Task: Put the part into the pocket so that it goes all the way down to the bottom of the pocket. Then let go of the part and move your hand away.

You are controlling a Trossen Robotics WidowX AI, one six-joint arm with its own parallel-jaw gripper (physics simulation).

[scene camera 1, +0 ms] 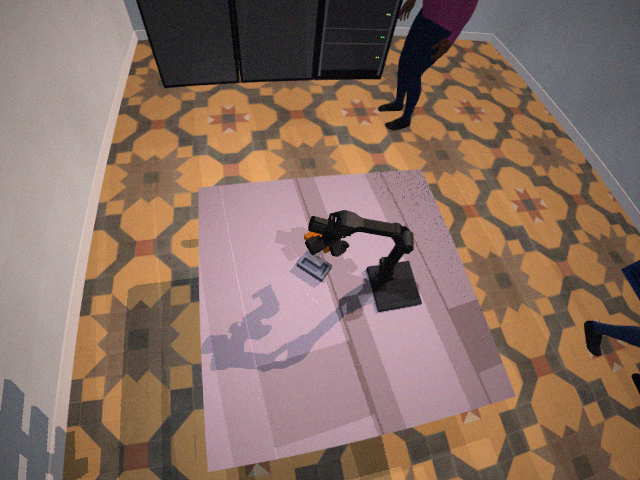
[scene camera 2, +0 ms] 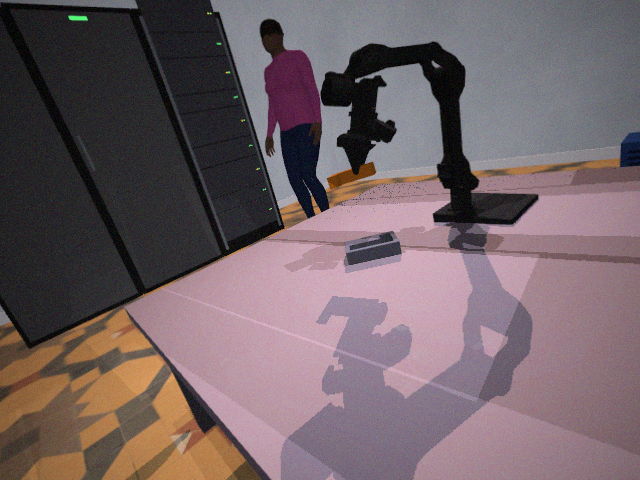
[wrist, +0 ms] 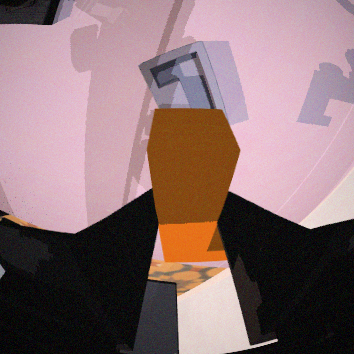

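Pixels of known places: gripper, between the fingertips: (scene camera 1: 322, 242) (scene camera 2: 357, 173) (wrist: 186, 195); arm's base, origin of its link: (scene camera 1: 384, 275) (scene camera 2: 461, 207).
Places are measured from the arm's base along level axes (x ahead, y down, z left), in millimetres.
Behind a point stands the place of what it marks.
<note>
The orange part (scene camera 1: 312, 236) @(x 304, y -205, z -201 mm) (scene camera 2: 341, 178) @(x 299, y -193, z -199 mm) (wrist: 192, 170) @(x 267, y -215, z -133 mm) is a long block held between the fingertips of my gripper (scene camera 2: 356, 170) @(x 275, y -196, z -164 mm) (wrist: 186, 195) @(x 275, y -196, z -164 mm). My gripper is shut on it and holds it well above the table, slightly tilted in the second scene view. The grey block with the pocket (scene camera 1: 323, 275) @(x 275, y -12, z -92 mm) (scene camera 2: 379, 253) @(x 321, y 9, z -121 mm) (wrist: 147, 72) @(x 231, y -12, z -135 mm) lies on the table, apart from the part. Its pocket opens upward and is partly in shadow. In the wrist view the near end of the pocket block is hidden behind the orange part. In the first scene view the fingertips are hard to make out.
The pink table top (scene camera 1: 310, 387) @(x 498, y 23, z 333 mm) (scene camera 2: 258, 320) @(x 638, y 24, z -259 mm) carries the arm's dark base plate (scene camera 1: 398, 299) @(x -15, y 8, z 128 mm) (scene camera 2: 496, 206) @(x -5, y 6, z 94 mm), to the right of the pocket block in both scene views. Shadows of the arm fall across the table. Dark cabinets and a standing person are beyond the table.
</note>
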